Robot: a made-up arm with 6 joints. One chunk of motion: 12 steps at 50 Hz.
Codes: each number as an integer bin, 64 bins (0 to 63) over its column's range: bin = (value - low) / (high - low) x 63, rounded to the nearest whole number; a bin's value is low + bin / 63 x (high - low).
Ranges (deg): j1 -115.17..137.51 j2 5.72..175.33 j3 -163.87..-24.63 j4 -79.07..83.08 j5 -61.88..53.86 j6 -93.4..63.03
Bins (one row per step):
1: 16 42 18 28 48 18
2: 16 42 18 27 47 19
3: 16 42 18 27 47 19
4: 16 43 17 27 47 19
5: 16 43 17 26 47 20
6: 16 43 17 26 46 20
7: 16 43 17 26 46 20
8: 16 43 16 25 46 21
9: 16 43 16 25 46 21
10: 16 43 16 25 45 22
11: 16 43 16 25 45 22
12: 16 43 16 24 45 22
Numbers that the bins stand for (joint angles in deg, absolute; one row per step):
1: -51.00 118.79 -124.09 -7.00 26.30 -48.71
2: -51.00 118.79 -124.09 -9.58 24.47 -46.22
3: -51.00 118.79 -124.09 -9.58 24.47 -46.22
4: -51.00 121.49 -126.30 -9.58 24.47 -46.22
5: -51.00 121.49 -126.30 -12.15 24.47 -43.74
6: -51.00 121.49 -126.30 -12.15 22.63 -43.74
7: -51.00 121.49 -126.30 -12.15 22.63 -43.74
8: -51.00 121.49 -128.51 -14.72 22.63 -41.26
9: -51.00 121.49 -128.51 -14.72 22.63 -41.26
10: -51.00 121.49 -128.51 -14.72 20.79 -38.77
11: -51.00 121.49 -128.51 -14.72 20.79 -38.77
12: -51.00 121.49 -128.51 -17.30 20.79 -38.77

